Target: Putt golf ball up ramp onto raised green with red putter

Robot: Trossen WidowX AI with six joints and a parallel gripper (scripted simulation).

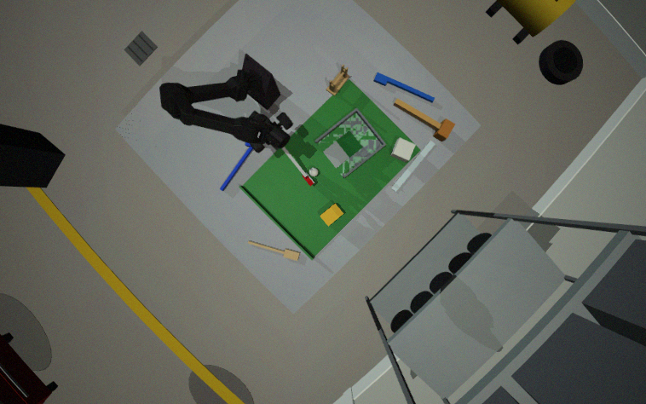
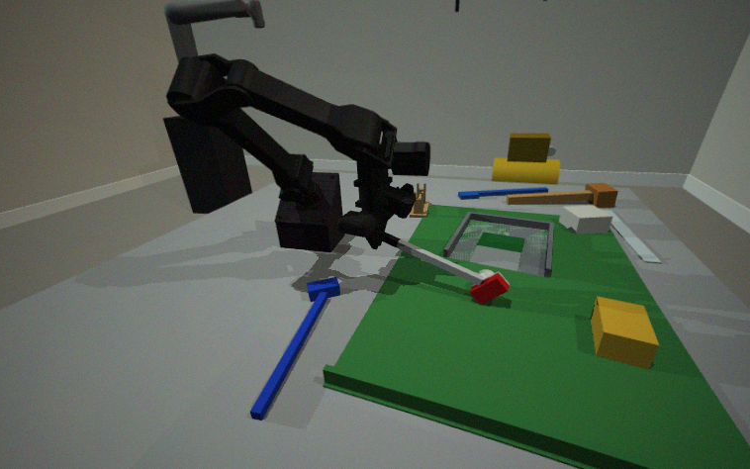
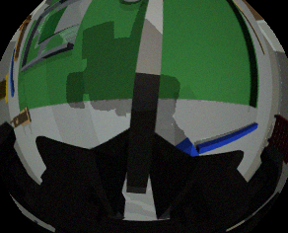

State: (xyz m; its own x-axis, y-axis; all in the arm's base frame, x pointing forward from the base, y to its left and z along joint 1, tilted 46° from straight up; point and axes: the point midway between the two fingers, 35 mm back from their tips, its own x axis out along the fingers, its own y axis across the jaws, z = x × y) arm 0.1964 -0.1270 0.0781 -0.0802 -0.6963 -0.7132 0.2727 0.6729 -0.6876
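Right now the red putter is 12 cm ahead of my gripper tip and 3 cm to the right of it. The rest, counted from my gripper tip: green mat: 27 cm ahead, 7 cm below, 4 cm to the left; yellow block: 40 cm ahead, 13 cm to the right, 5 cm below; white golf ball: 22 cm ahead, 5 cm below.
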